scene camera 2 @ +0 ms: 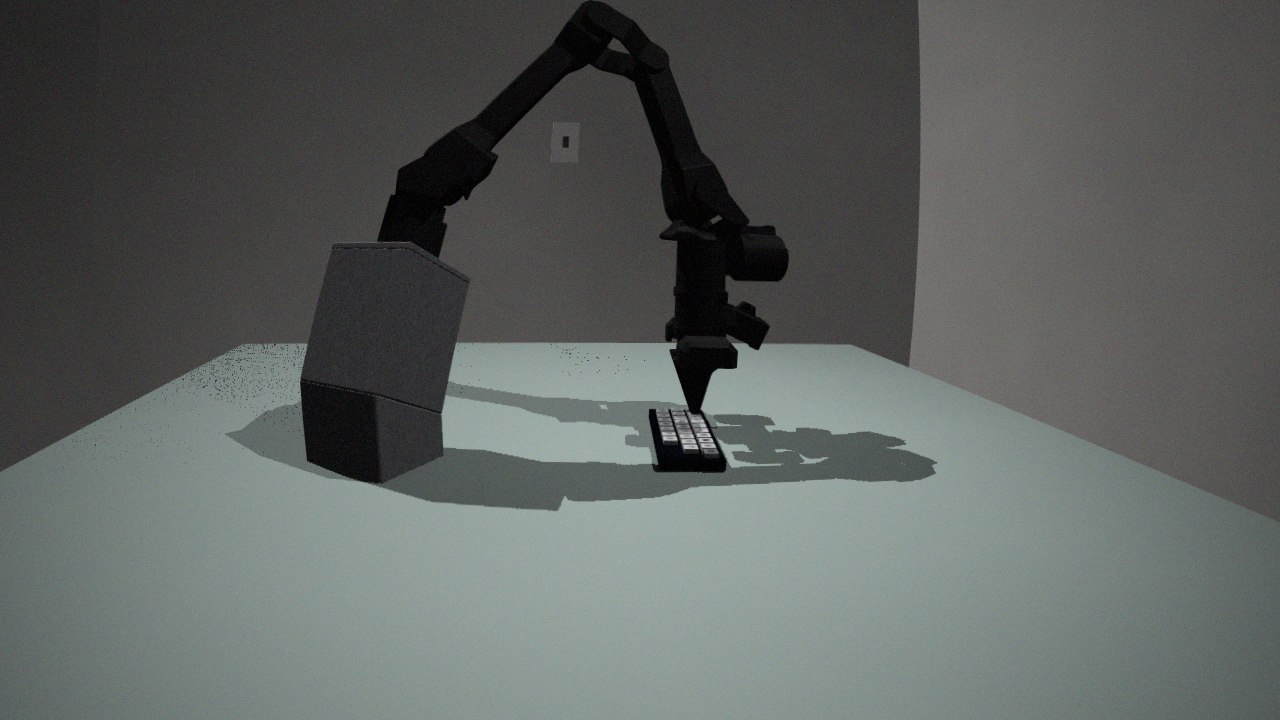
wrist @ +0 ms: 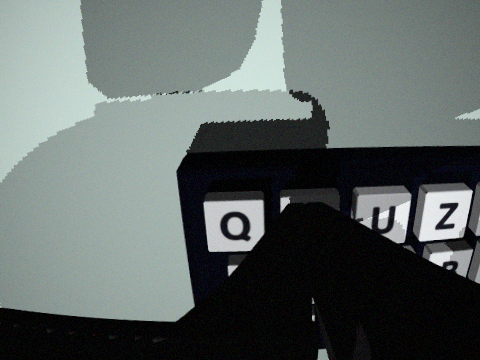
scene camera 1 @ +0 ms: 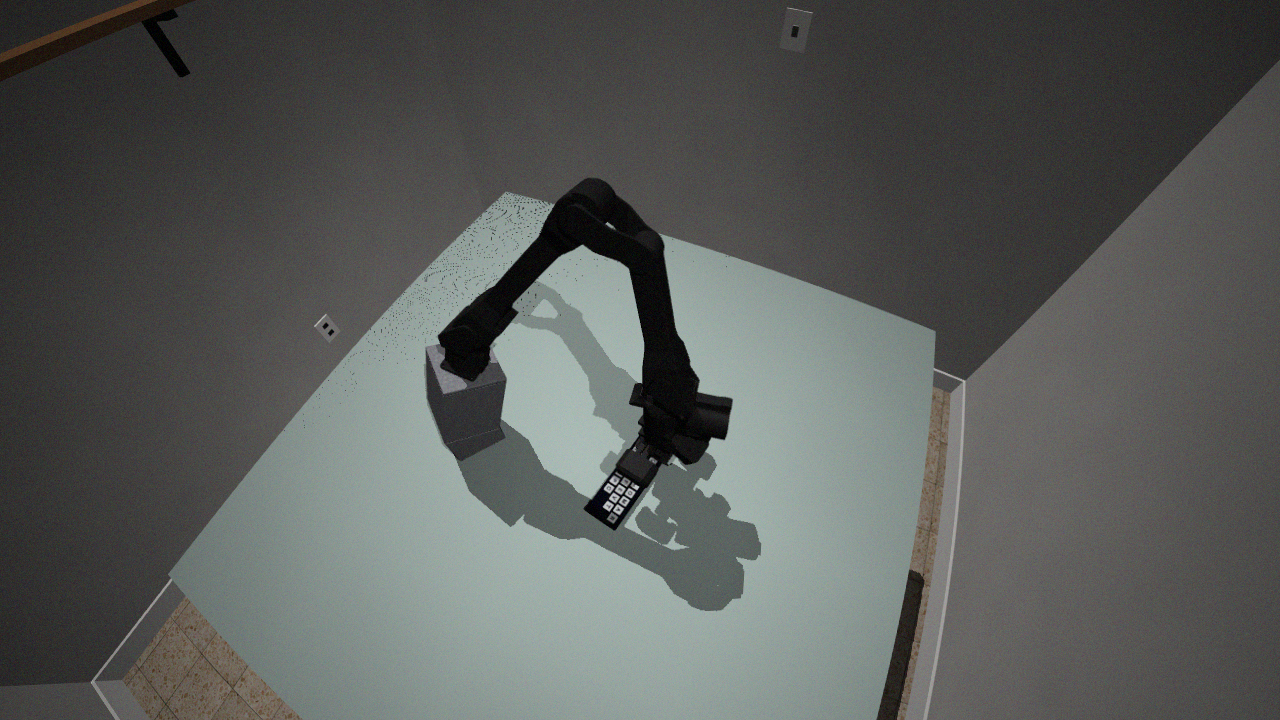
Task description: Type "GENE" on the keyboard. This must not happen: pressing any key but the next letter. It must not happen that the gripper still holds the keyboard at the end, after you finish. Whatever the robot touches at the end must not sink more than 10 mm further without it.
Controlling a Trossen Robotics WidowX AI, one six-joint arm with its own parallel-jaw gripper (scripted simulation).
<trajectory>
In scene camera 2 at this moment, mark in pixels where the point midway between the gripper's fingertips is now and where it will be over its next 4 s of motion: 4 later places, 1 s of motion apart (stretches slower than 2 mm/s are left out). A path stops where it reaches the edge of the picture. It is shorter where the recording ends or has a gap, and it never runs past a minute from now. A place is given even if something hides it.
My gripper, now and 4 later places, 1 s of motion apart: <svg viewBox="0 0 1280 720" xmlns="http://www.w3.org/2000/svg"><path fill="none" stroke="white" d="M694 412L692 410L697 402L691 427L687 437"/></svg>
</trajectory>
